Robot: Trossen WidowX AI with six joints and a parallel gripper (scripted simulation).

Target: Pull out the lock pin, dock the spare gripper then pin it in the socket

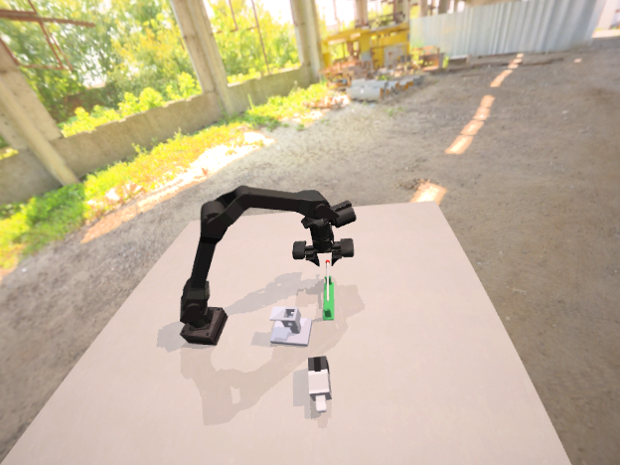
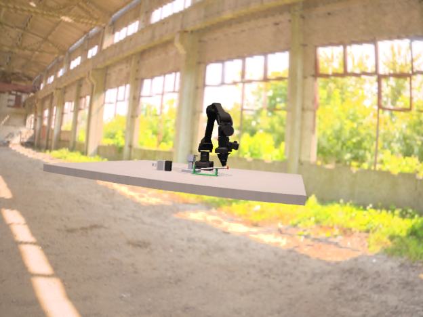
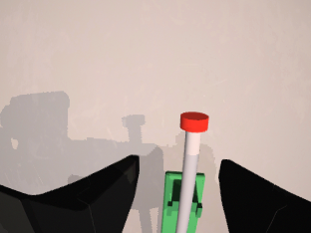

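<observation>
Right now the green cradle is 10 cm to the right of my gripper tip, 3 cm below it and 1 cm behind it. Also, from my gripper tip: grey mount: 19 cm to the right, 13 cm behind, 1 cm below; spare gripper: 35 cm to the right, 6 cm behind, 3 cm below.
</observation>
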